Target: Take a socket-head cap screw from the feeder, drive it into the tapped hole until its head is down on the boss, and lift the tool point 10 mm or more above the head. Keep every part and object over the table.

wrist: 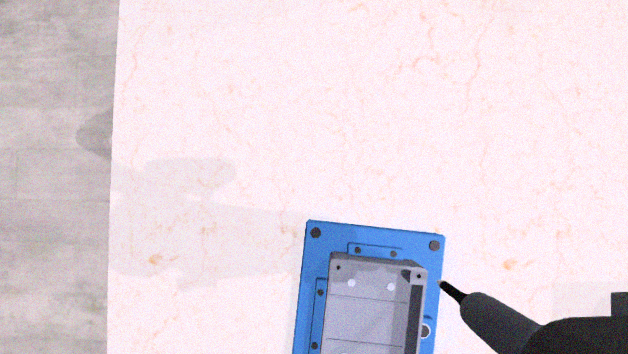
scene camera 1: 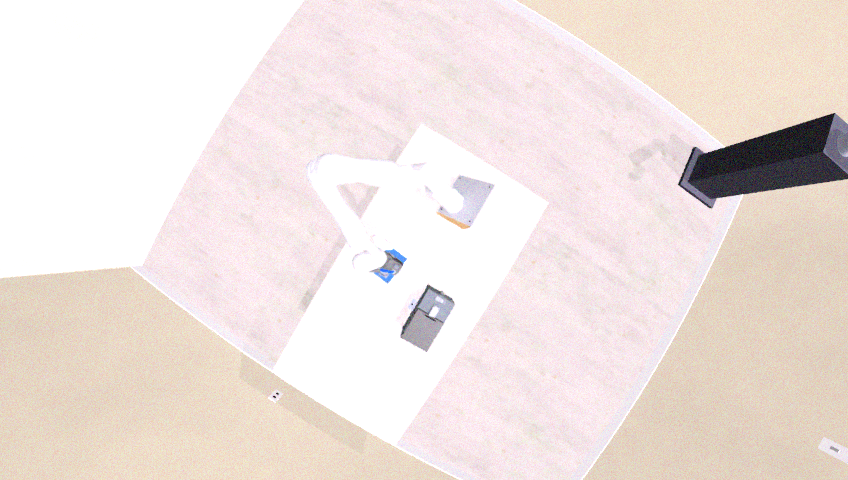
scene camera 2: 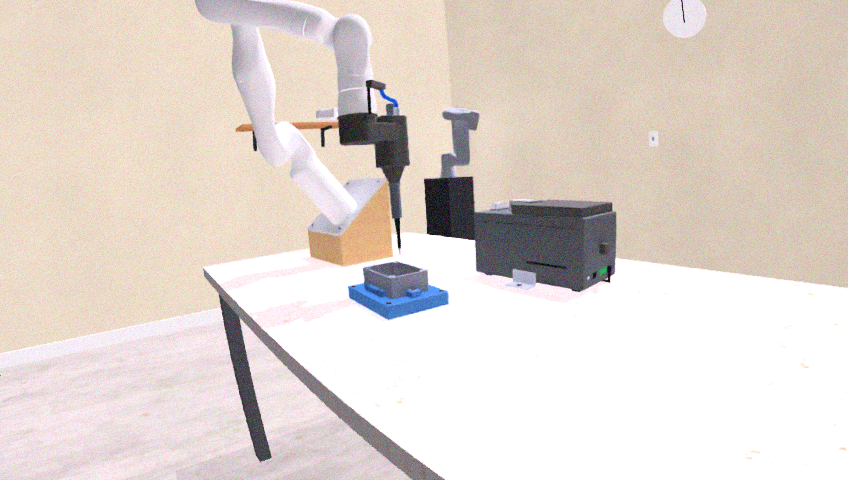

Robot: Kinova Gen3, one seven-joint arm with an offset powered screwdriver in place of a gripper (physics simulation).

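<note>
My powered screwdriver (scene camera 2: 399, 252) (wrist: 439, 282) points down, its thin bit above table height. In the wrist view its tip shows at the right edge of the blue fixture (scene camera 1: 383, 277) (scene camera 2: 417, 305) (wrist: 375, 235), right of a corner boss (wrist: 419, 276) with a dark round spot; in scene camera 2 it shows above the housing's far rim. The tip looks light; I cannot tell whether it carries a screw. The open grey housing (scene camera 2: 410, 284) (wrist: 415, 312) sits in the fixture. The dark grey screw feeder (scene camera 1: 423, 330) (scene camera 2: 529, 243) stands beyond it. No loose screw can be made out.
The arm's wooden wedge base (scene camera 1: 474, 199) (scene camera 2: 370, 231) stands on the table (scene camera 1: 351, 339) (scene camera 2: 535, 380). A small metal bracket (scene camera 2: 523, 278) stands beside the feeder. A black pedestal (scene camera 1: 767, 157) (scene camera 2: 449, 205) with another arm stands beyond the table. The table edge runs along the left in the wrist view.
</note>
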